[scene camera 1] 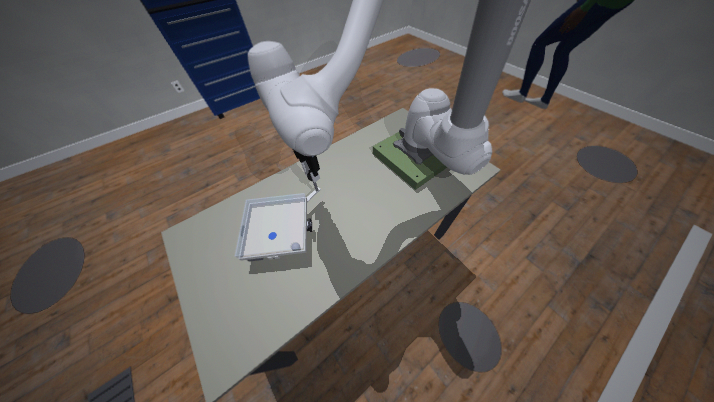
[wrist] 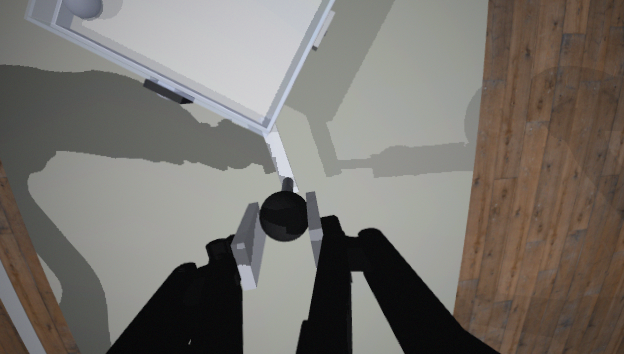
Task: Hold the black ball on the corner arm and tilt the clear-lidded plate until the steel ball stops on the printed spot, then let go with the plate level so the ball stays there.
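The clear-lidded plate [scene camera 1: 280,215] [wrist: 200,45] is a white square tray with clear walls, raised above the table with its shadow below. The blue printed spot [scene camera 1: 272,235] lies on its floor. The grey steel ball [scene camera 1: 296,246] [wrist: 84,6] is near the front right corner in the scene view, off the spot. The white corner arm [scene camera 1: 312,195] [wrist: 281,152] runs from the plate's back right corner to the black ball [wrist: 284,216]. My gripper [scene camera 1: 315,183] [wrist: 285,214] is shut on the black ball, with a pad on each side. How far the plate is tilted is hard to tell.
The pale table [scene camera 1: 215,280] [wrist: 400,300] stretches below the plate. The green base plate [scene camera 1: 400,165] under the robot's base stands at the table's back right. A dark knob [scene camera 1: 309,225] sits on the plate's right side in the scene view.
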